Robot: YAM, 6 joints.
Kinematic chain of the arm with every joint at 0, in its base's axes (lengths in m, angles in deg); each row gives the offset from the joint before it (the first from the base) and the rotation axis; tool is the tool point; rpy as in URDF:
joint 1: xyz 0 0 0.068 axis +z
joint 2: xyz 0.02 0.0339 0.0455 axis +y
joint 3: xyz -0.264 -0.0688 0 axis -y
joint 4: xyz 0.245 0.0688 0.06 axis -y
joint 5: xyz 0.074 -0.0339 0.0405 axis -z
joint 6: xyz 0.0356 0 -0.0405 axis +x
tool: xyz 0 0 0 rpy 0 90 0
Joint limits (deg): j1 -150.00..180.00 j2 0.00..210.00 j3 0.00..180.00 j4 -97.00..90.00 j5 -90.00..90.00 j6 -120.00..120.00
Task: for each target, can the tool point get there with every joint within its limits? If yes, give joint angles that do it. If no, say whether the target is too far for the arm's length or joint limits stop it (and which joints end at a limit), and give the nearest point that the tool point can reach.
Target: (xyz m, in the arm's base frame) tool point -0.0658 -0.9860 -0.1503
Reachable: no: too far | nearest point -0.0415 -0.6224 -0.0510 | short by 0.378 m
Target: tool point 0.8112 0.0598 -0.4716
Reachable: no: too far | nearest point 0.5294 0.0390 -0.2449 | short by 0.362 m
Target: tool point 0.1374 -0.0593 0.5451
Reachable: yes | joints 153.92 24.78 104.19 -40.05 11.56 41.58
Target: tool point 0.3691 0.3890 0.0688
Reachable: yes | joints 44.19 152.86 122.86 -37.76 -37.50 0.12
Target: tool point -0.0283 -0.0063 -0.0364
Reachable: yes | joints 147.13 175.07 31.40 -48.03 -35.49 -4.82
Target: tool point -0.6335 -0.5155 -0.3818
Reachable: no: too far | nearest point -0.4293 -0.3493 -0.2134 | short by 0.312 m
